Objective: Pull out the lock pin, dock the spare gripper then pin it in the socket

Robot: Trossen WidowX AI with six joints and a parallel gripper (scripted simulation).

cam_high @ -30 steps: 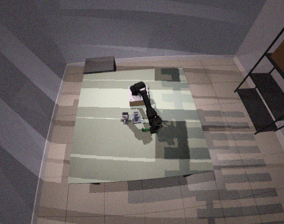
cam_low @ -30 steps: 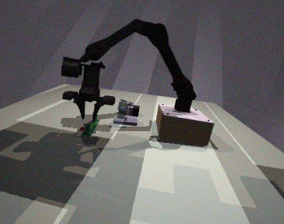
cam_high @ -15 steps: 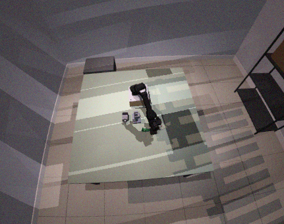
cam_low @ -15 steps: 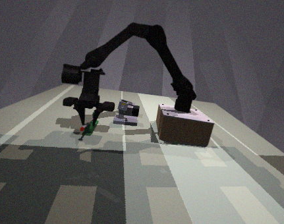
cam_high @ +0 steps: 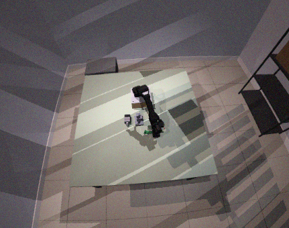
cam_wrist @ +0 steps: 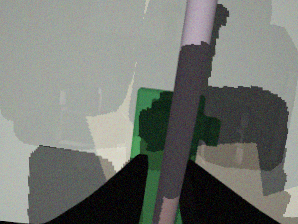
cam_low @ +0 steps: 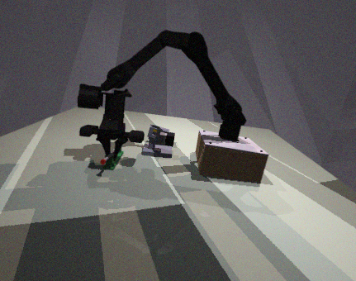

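Right now my gripper tip is 4 cm to the left of the green cradle and 1 cm below it. From my gripper tip the other things lie so: socket: 14 cm to the right, 13 cm behind, 3 cm above; then spare gripper: 26 cm to the right, 15 cm behind.
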